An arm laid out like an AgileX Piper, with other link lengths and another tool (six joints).
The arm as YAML. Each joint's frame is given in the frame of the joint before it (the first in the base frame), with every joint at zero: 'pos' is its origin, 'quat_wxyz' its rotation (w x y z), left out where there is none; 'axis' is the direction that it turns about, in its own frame. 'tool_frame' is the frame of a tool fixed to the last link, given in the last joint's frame.
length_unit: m
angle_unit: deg
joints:
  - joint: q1
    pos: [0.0, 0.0, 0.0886]
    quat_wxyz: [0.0, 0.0, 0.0, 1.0]
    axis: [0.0, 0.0, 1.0]
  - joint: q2
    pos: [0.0, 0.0, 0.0]
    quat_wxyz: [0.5, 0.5, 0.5, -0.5]
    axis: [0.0, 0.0, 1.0]
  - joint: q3
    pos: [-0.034, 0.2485, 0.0]
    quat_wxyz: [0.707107, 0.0, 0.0, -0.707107]
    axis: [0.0, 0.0, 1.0]
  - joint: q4
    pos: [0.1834, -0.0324, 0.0]
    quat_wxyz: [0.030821, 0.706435, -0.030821, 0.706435]
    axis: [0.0, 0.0, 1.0]
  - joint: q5
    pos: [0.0, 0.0, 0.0]
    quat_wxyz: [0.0, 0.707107, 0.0, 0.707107]
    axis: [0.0, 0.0, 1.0]
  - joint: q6
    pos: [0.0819, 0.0, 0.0]
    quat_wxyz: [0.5, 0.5, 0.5, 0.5]
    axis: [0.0, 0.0, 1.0]
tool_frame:
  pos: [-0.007, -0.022, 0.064]
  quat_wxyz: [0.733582, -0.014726, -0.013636, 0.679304]
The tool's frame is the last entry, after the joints.
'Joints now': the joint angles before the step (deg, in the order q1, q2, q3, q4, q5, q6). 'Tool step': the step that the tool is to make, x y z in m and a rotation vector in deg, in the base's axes. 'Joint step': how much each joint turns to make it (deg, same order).
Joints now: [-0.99, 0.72, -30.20, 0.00, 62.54, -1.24]
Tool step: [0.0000, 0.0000, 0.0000, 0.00, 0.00, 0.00]
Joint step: [0.00, 0.00, 0.00, 0.00, 0.00, 0.00]
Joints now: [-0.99, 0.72, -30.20, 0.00, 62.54, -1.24]
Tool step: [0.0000, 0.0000, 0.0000, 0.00, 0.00, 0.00]
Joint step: [0.00, 0.00, 0.00, 0.00, 0.00, 0.00]
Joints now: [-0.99, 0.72, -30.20, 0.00, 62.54, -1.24]
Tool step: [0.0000, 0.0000, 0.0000, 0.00, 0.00, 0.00]
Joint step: [0.00, 0.00, 0.00, 0.00, 0.00, 0.00]
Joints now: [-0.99, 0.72, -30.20, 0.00, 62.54, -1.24]
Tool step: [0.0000, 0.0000, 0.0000, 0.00, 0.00, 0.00]
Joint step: [0.00, 0.00, 0.00, 0.00, 0.00, 0.00]
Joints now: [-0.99, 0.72, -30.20, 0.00, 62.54, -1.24]
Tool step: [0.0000, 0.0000, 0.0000, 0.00, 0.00, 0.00]
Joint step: [0.00, 0.00, 0.00, 0.00, 0.00, 0.00]
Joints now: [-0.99, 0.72, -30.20, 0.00, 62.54, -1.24]
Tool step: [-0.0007, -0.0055, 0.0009, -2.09, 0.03, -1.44]
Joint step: [-0.03, 0.00, 0.00, -2.51, -0.01, -0.02]
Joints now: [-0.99, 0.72, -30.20, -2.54, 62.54, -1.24]
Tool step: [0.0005, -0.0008, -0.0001, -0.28, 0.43, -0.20]
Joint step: [0.01, 0.40, -0.01, -0.36, 0.04, 0.01]
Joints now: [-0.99, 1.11, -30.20, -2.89, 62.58, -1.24]
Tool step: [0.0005, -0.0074, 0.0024, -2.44, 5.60, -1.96]
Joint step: [0.03, 4.45, -2.20, -3.22, 3.32, 0.03]
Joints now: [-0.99, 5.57, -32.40, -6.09, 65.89, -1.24]
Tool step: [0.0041, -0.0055, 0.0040, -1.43, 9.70, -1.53]
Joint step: [0.02, 8.27, -3.80, -2.12, 5.23, -0.10]
